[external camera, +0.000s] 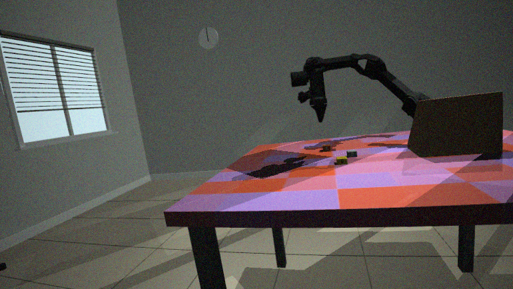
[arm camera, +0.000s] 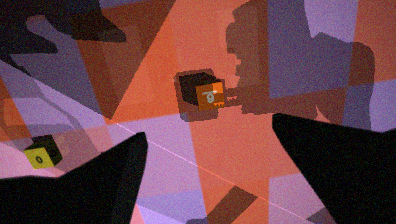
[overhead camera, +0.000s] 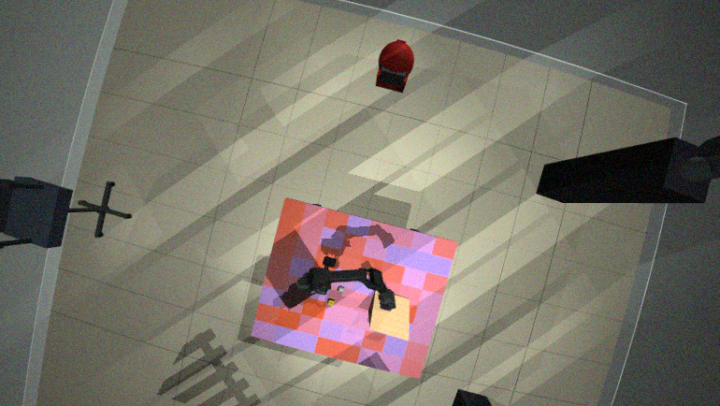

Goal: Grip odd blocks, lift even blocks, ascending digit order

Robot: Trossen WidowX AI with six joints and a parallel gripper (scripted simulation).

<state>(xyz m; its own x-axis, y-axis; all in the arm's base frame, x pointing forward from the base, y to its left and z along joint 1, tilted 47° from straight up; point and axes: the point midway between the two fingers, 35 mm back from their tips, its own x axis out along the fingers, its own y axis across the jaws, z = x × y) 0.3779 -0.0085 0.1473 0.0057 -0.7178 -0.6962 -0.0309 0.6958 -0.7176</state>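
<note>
Right now my gripper tip is 7 cm past the yellow block, 23 cm to the right of it and 11 cm above it. The rest, counted from my gripper tip: grey block 11 cm behind, 14 cm to the left, 11 cm below; then orange block 1 cm behind, 1 cm to the right, 11 cm below.
</note>
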